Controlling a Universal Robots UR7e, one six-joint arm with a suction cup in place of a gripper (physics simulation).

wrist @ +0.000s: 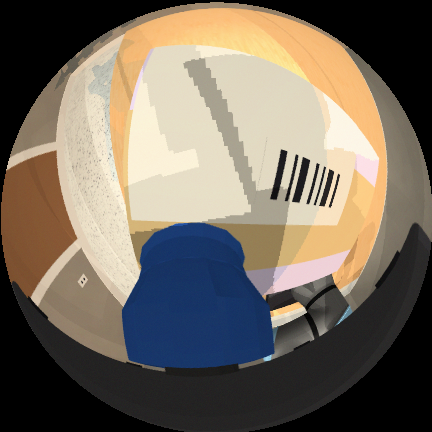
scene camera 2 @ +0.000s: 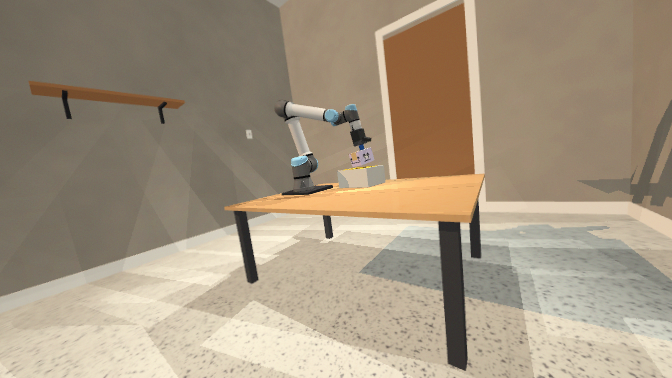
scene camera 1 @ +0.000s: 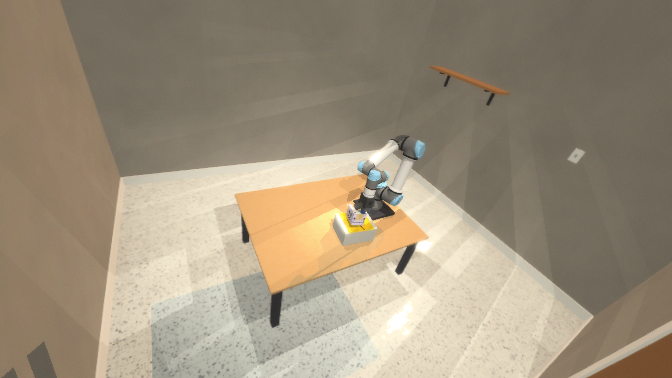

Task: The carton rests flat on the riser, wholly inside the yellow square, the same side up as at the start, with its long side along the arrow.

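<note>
The lilac carton (scene camera 1: 356,219) (scene camera 2: 361,158) (wrist: 290,110) hangs on my suction cup (scene camera 1: 363,212) (scene camera 2: 361,148) (wrist: 192,245), over the grey-white riser (scene camera 1: 359,237) (scene camera 2: 354,178). The carton looks tilted in scene camera 2. Its underside is at or slightly above the riser top; I cannot tell whether an edge touches. The yellow square (scene camera 1: 369,224) shows around the carton, with part of the dark arrow beside it. In the wrist view the cup meets the carton's top on the tan tape band, and a pale label with a barcode faces up. The riser is hidden there.
The riser stands on the wooden table (scene camera 1: 295,220) (scene camera 2: 410,200), near the black base plate (scene camera 1: 382,213) (scene camera 2: 306,190) of the arm. A wall shelf (scene camera 1: 470,80) (scene camera 2: 107,95) is well away from the table.
</note>
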